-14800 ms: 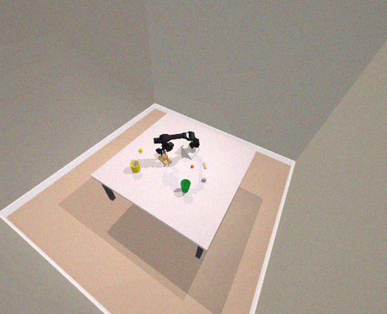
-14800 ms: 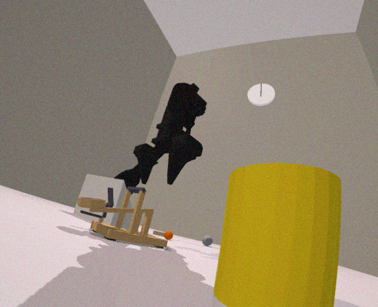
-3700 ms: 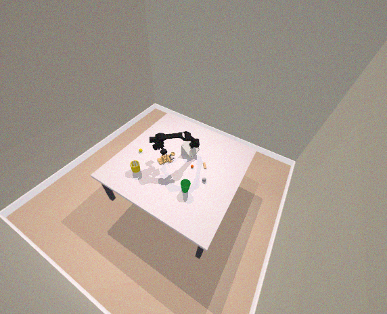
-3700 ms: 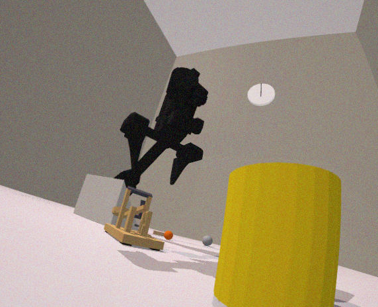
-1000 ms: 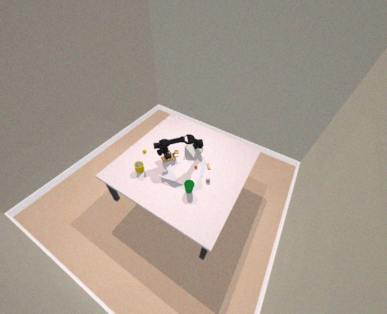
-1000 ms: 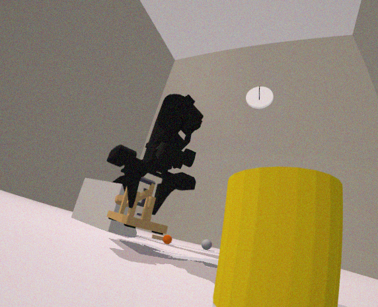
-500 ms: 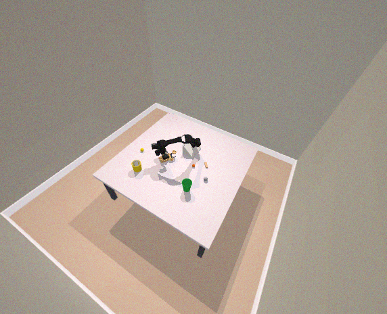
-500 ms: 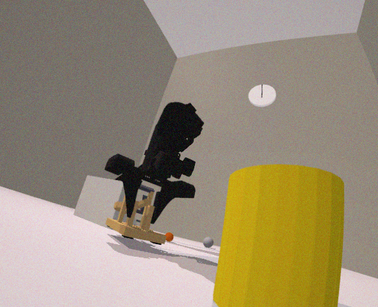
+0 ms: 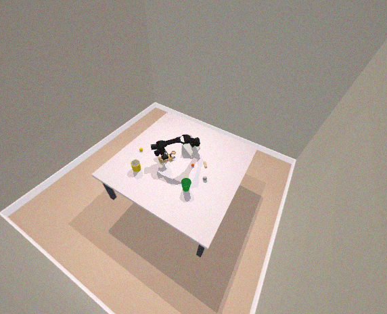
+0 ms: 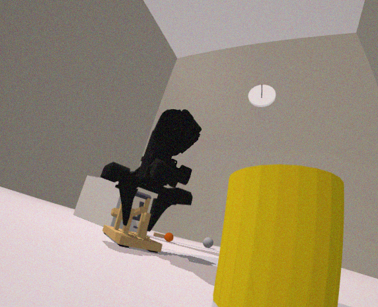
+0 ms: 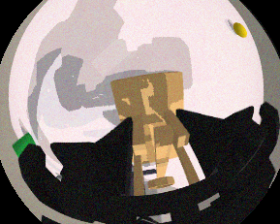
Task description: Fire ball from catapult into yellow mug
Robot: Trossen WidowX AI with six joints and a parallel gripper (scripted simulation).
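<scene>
Now: gripper tip 110 mm past the orange ball, 310 mm to the right of it and 20 mm above it. Also, from my gripper tip: yellow mug: 250 mm ahead, 140 mm to the right; then wooden catapult: 50 mm behind, 50 mm to the left, 20 mm above; then yellow ball: 30 mm ahead, 280 mm to the right, 10 mm below.
</scene>
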